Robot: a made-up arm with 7 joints.
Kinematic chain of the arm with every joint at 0, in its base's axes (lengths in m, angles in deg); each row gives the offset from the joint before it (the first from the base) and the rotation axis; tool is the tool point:
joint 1: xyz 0 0.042 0 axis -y
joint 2: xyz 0 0.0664 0 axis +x
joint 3: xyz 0 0 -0.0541 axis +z
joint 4: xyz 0 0 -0.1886 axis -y
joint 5: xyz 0 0 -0.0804 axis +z
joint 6: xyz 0 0 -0.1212 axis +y
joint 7: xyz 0 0 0 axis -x
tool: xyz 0 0 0
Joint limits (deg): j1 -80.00..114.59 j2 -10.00..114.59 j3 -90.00..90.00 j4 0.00..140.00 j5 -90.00..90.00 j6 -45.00..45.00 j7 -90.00..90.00
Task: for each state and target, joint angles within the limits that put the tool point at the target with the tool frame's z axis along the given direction. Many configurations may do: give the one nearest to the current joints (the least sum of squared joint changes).
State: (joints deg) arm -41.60 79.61 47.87 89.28 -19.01 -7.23 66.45
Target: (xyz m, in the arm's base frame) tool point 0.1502 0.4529 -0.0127 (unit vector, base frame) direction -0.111 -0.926 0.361
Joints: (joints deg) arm -45.29 82.56 50.99 64.68 -56.53 18.34 54.21
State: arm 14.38 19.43 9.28 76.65 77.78 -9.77 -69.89
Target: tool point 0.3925 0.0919 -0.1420 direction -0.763 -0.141 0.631
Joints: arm 52.02 -2.45 0.22 40.01 79.74 -4.99 -42.44
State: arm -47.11 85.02 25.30 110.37 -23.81 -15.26 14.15
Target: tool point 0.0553 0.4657 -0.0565 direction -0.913 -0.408 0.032
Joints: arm -47.47 61.74 65.25 69.44 -20.75 -21.59 8.10
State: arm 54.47 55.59 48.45 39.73 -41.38 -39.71 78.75
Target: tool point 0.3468 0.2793 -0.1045 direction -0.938 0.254 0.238
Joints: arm 52.09 13.29 34.16 51.55 -58.67 -19.84 53.97
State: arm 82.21 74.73 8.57 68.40 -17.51 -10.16 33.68
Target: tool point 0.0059 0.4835 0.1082 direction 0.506 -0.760 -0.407
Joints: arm 98.21 66.15 51.21 57.28 -16.55 -0.23 -4.61
